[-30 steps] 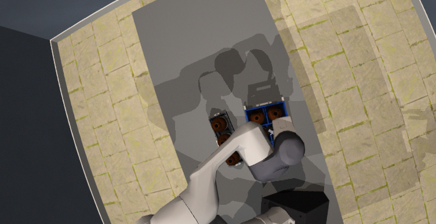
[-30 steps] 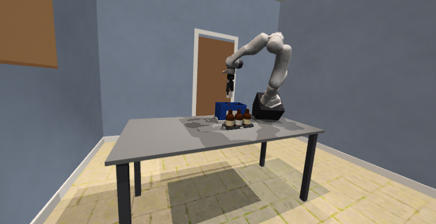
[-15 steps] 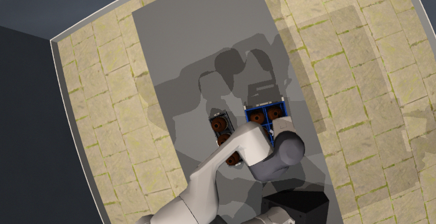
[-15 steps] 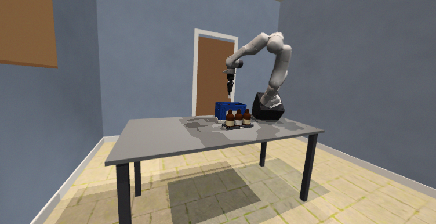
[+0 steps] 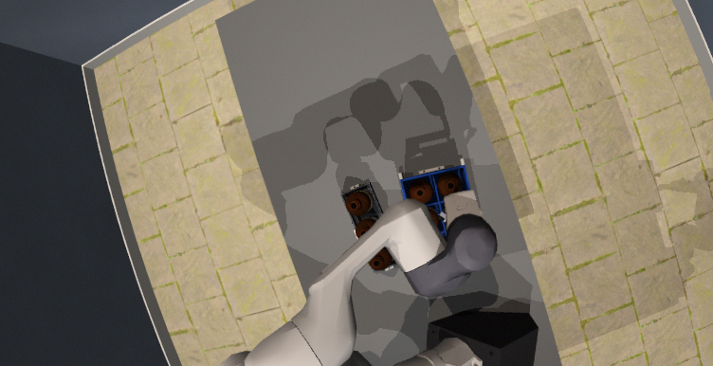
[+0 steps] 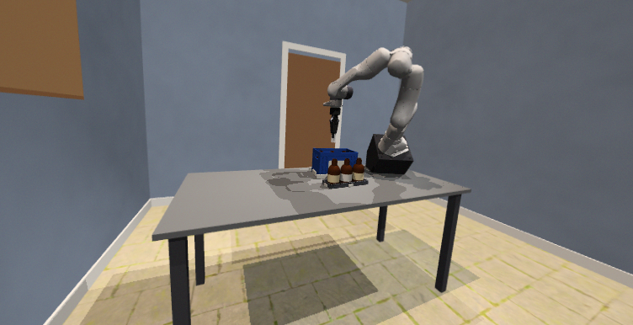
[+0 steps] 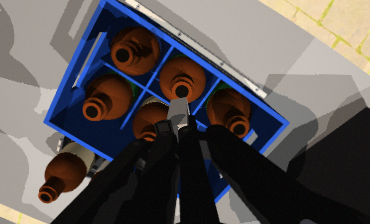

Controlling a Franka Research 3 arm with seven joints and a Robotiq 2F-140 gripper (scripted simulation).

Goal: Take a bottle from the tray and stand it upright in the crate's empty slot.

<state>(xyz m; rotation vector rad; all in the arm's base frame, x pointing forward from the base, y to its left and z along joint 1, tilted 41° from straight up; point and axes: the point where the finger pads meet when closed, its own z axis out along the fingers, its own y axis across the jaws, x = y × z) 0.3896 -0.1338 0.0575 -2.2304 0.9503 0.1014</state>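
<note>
My hand is 10 mm past the brown bottle, 270 mm to the right of it and 170 mm above it. The rest, counted from my hand: dark tray (10 mm behind, 270 mm to the left, 250 mm below); then blue crate (40 mm to the left, 180 mm below).
</note>
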